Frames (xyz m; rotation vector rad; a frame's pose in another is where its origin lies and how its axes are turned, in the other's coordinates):
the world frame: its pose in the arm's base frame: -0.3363 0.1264 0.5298 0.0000 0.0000 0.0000
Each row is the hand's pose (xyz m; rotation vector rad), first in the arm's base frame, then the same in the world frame.
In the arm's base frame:
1: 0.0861 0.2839 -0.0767 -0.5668 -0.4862 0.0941
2: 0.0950 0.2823 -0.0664 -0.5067 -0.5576 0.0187
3: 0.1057 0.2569 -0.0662 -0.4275 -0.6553 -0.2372
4: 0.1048 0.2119 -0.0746 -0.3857 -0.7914 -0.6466
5: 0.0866 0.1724 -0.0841 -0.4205 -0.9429 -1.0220
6: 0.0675 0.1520 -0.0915 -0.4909 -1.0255 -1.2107
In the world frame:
1: 0.4224 0.1575 -0.6065 -0.5668 -0.4862 0.0941
2: 0.4313 0.1559 -0.5962 -0.5067 -0.5576 0.0187
3: 0.4420 0.1305 -0.5960 -0.4275 -0.6553 -0.2372
4: 0.4411 0.0855 -0.6044 -0.3857 -0.7914 -0.6466
5: 0.4229 0.0460 -0.6139 -0.4205 -0.9429 -1.0220
6: 0.4038 0.0256 -0.6213 -0.4909 -1.0255 -1.2107

